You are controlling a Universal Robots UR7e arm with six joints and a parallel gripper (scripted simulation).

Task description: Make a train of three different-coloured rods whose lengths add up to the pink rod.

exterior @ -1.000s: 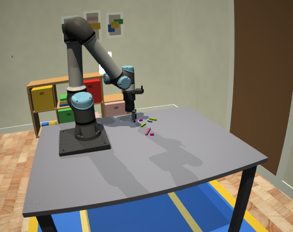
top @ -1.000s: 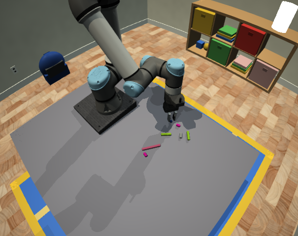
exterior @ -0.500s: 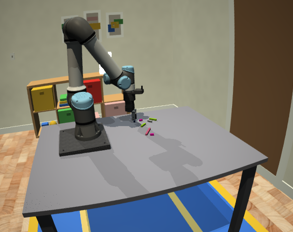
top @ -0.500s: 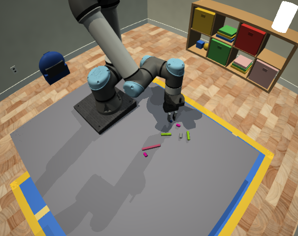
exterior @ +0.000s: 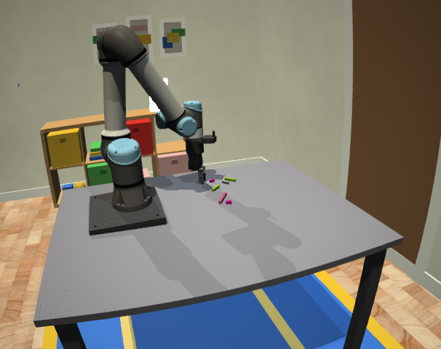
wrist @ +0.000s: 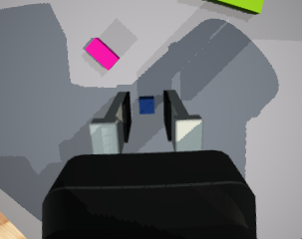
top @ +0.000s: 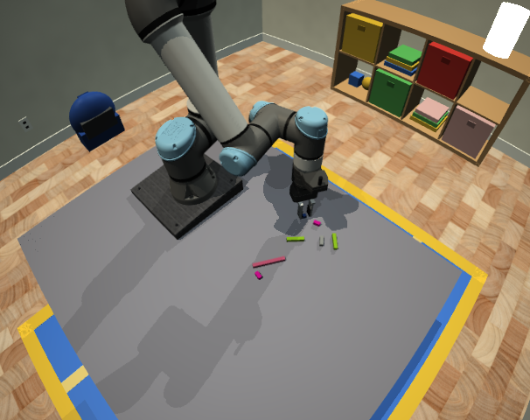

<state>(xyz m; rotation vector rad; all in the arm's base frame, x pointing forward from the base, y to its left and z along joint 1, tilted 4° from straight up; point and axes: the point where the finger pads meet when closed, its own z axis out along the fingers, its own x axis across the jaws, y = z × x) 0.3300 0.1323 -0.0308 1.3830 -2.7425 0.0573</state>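
The blue rod is 2 cm below my hand. The rest, counted from my hand: lime rod 12 cm ahead, 2 cm to the right, 2 cm below; pink rod 19 cm to the right, 2 cm below, 1 cm ahead; grey rod 9 cm ahead, 4 cm to the right, 2 cm below.
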